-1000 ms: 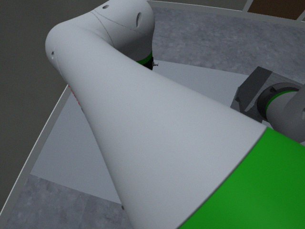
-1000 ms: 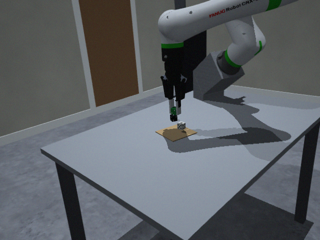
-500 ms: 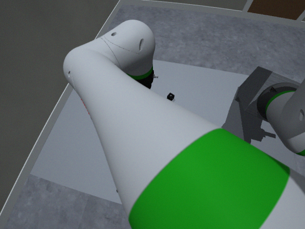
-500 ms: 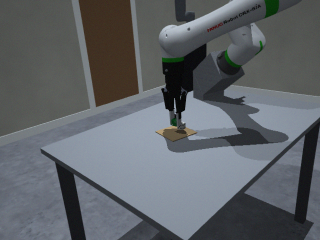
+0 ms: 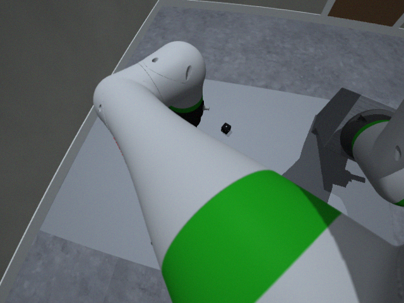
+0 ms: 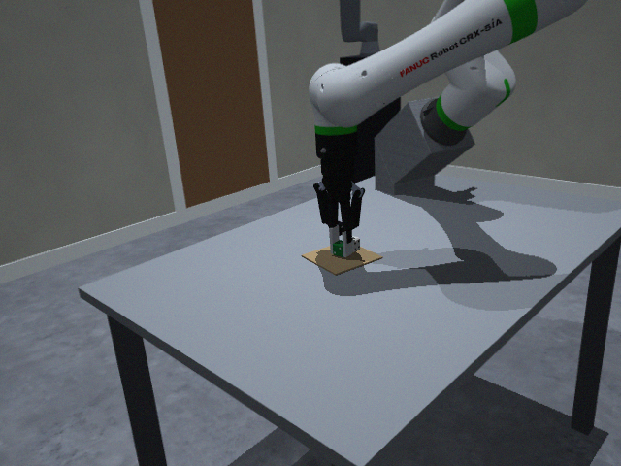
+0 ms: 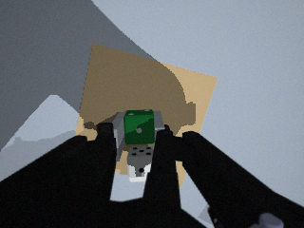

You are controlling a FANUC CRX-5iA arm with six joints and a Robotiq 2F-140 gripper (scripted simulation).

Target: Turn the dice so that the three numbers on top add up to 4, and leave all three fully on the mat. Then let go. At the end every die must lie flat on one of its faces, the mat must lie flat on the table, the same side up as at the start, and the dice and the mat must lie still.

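Now: the green die 2 cm below my hand. From my hand the other things lie so: tan mat: 4 cm below; white die: 4 cm behind, 1 cm to the right, 2 cm below; black die: 10 cm behind, 12 cm to the right, 3 cm below.
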